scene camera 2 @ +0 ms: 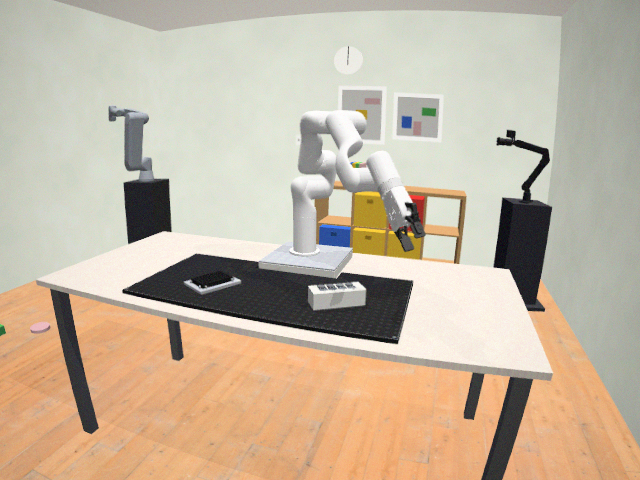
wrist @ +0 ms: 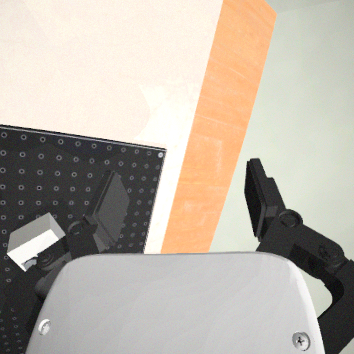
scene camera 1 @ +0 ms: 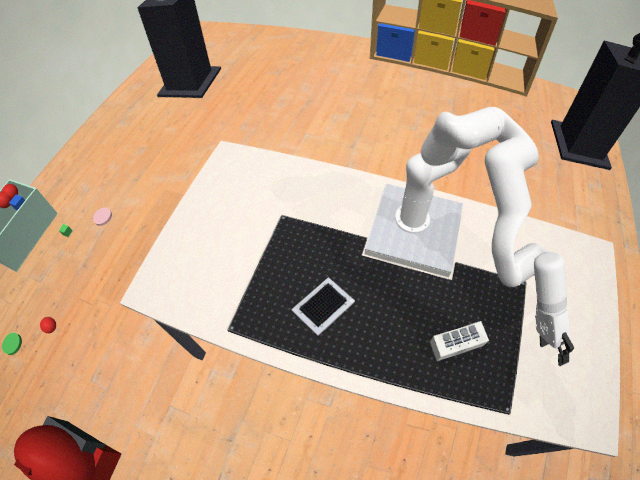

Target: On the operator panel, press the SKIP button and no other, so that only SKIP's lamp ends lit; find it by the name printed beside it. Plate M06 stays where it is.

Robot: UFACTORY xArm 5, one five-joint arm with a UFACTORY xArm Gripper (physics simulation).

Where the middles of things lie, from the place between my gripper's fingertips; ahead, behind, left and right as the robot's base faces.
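My gripper's sitting 20 cm above the operator panel [scene camera 2: 348,296], 8 cm past it and 22 cm to the left of it.
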